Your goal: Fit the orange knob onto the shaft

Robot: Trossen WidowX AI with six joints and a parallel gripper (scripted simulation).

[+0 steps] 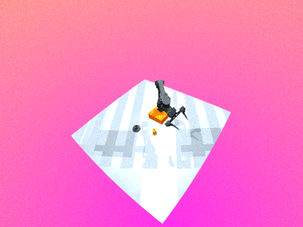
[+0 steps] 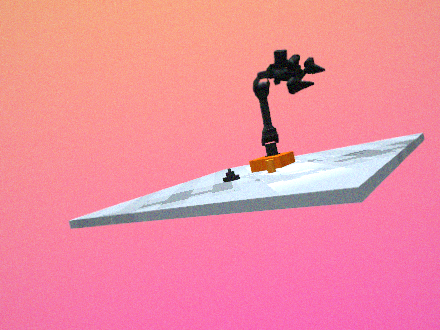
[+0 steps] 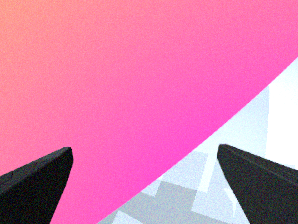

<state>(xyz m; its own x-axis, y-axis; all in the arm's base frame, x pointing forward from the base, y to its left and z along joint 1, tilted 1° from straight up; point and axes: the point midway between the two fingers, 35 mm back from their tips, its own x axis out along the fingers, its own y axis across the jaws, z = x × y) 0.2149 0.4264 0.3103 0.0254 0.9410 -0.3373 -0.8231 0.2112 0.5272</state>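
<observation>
The orange knob is 30 mm ahead of my gripper tip, 320 mm to the right of it and 330 mm below it. Also, from my gripper tip: pedestal 110 mm ahead, 500 mm to the right, 330 mm below.
</observation>
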